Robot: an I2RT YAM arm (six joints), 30 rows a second.
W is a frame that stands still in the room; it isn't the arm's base.
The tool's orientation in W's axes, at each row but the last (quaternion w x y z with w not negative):
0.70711 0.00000 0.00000 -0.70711
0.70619 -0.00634 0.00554 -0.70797
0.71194 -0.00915 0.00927 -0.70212
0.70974 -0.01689 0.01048 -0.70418
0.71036 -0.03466 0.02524 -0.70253
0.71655 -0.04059 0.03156 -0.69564
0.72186 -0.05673 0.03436 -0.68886
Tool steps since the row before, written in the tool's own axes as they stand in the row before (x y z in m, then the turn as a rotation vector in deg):
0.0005 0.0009 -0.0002 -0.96 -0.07 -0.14
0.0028 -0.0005 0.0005 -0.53 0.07 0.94
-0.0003 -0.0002 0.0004 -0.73 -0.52 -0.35
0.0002 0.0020 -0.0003 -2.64 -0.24 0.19
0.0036 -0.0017 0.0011 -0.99 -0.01 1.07
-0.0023 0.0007 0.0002 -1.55 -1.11 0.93
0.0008 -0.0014 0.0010 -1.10 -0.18 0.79
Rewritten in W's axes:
0.0009 -0.0005 -0.0002 -0.07 0.96 -0.14
-0.0005 -0.0028 0.0005 0.09 0.53 0.94
-0.0002 0.0003 0.0004 -0.54 0.72 -0.34
0.0020 -0.0002 -0.0004 -0.25 2.64 0.18
-0.0016 -0.0036 0.0013 0.07 1.00 1.05
0.0006 0.0023 0.0001 -1.06 1.53 1.02
-0.0012 -0.0008 0.0012 -0.13 1.12 0.77

